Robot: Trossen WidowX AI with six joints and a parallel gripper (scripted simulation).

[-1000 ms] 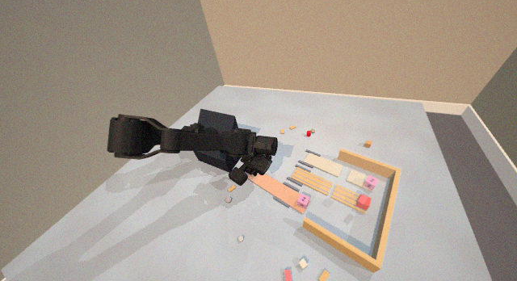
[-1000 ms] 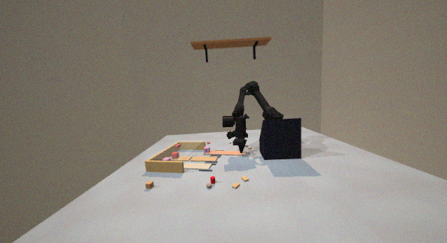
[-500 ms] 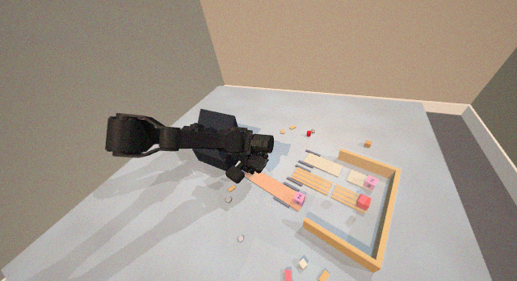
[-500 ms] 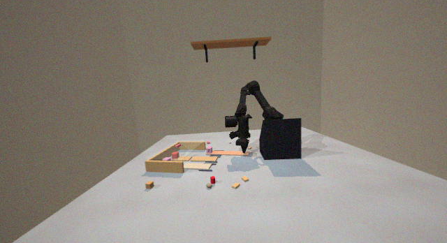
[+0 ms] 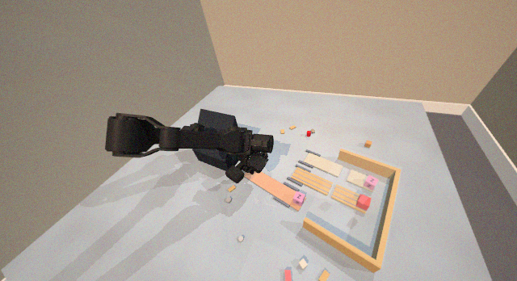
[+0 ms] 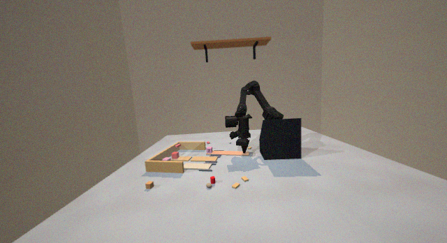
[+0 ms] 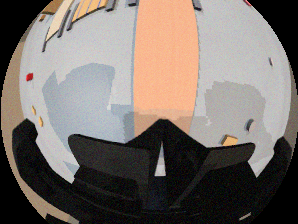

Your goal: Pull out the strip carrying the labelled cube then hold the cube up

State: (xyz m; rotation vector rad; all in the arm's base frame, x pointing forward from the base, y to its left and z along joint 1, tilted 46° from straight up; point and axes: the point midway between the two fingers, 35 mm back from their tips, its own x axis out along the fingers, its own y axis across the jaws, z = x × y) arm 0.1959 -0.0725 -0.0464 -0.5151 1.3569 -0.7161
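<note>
The strip is 10 cm ahead of my gripper tip and 2 cm to the right of it. Round my gripper tip: white block: 28 cm ahead, 19 cm to the right; red peg: 30 cm to the left, 14 cm ahead, 1 cm above.
</note>
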